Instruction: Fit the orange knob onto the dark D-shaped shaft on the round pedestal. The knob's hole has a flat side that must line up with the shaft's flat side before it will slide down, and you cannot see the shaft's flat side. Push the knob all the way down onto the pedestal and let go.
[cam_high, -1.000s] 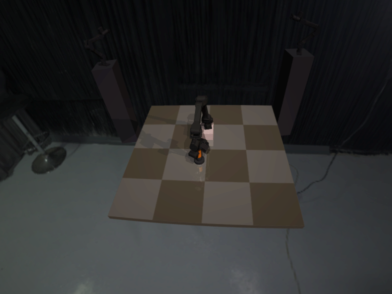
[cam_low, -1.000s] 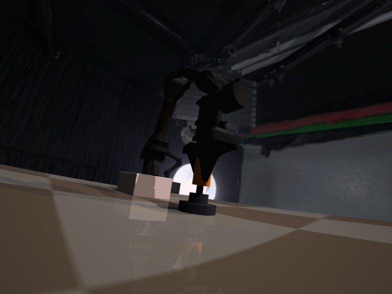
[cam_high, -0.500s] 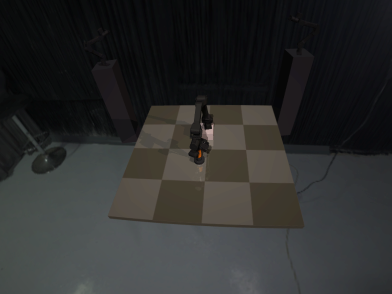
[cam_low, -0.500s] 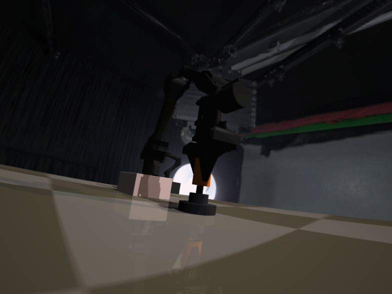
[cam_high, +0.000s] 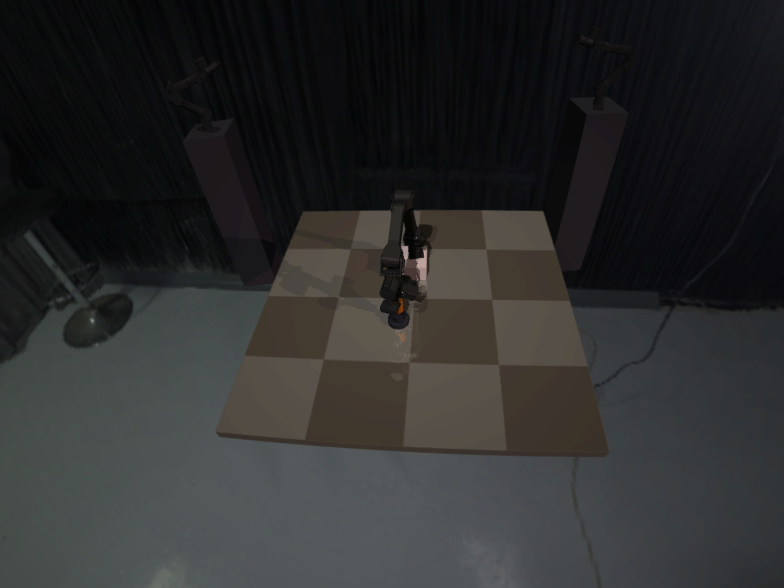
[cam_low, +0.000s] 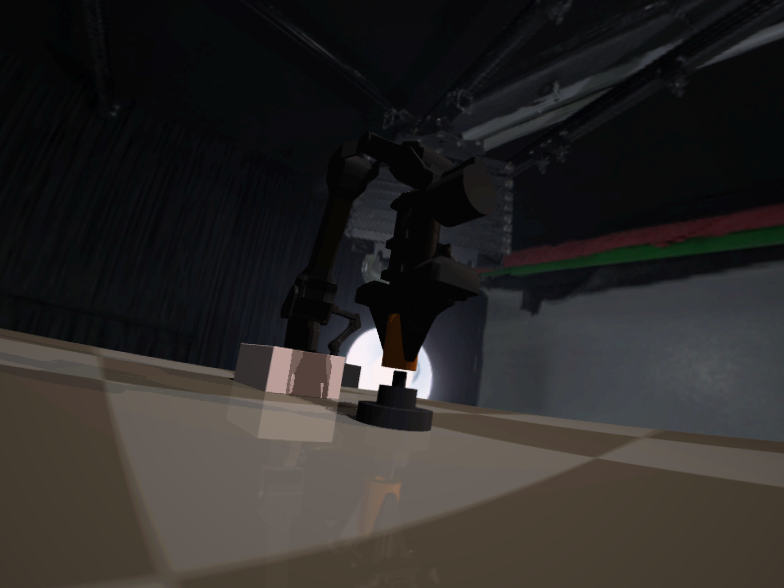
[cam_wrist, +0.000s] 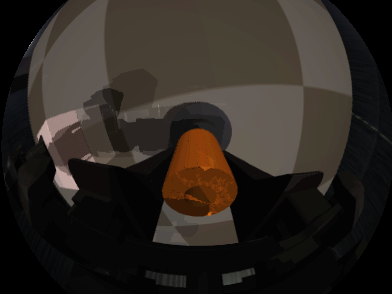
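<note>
Now: gripper tip 20 mm below the orange knob. The rest, counted from my gripper tip: dark pedestal (40 mm below).
</note>
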